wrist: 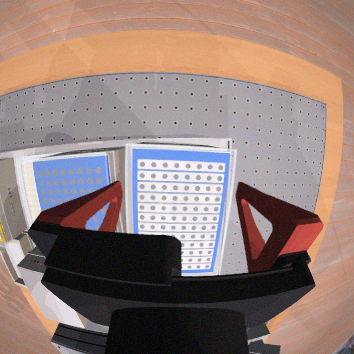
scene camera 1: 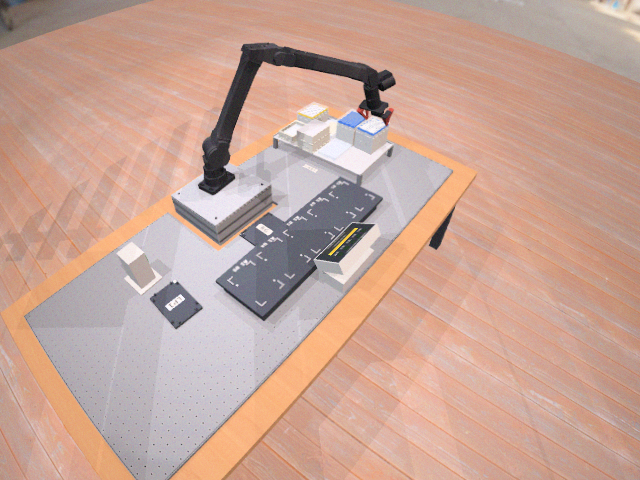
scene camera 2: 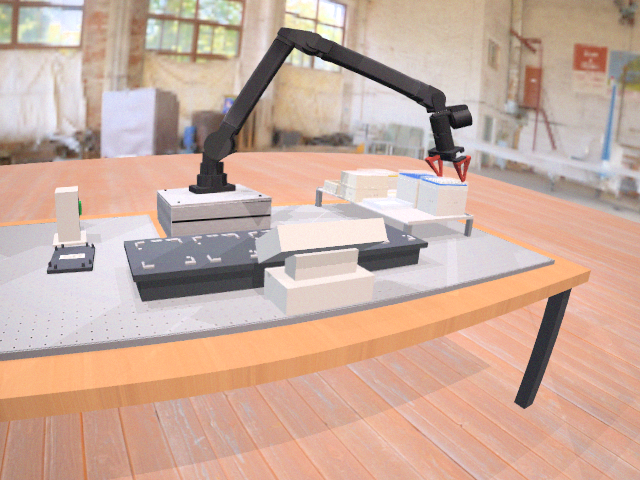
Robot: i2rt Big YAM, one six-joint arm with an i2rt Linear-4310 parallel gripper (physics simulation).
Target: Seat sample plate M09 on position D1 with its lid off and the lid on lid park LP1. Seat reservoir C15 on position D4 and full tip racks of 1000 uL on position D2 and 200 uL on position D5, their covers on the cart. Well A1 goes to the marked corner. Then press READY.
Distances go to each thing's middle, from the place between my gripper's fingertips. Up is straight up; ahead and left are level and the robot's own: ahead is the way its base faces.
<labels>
I see my gripper 150 mm past the cart shelf (scene camera 1: 355,160), 100 mm to the left of it and 100 mm above it. From my hand the other things lie so: LP1 lid pad (scene camera 1: 173,301) 1050 mm to the right, 150 mm below, 100 mm behind; then white stand (scene camera 2: 66,198) 1050 mm to the right, 270 mm behind, 100 mm below.
</labels>
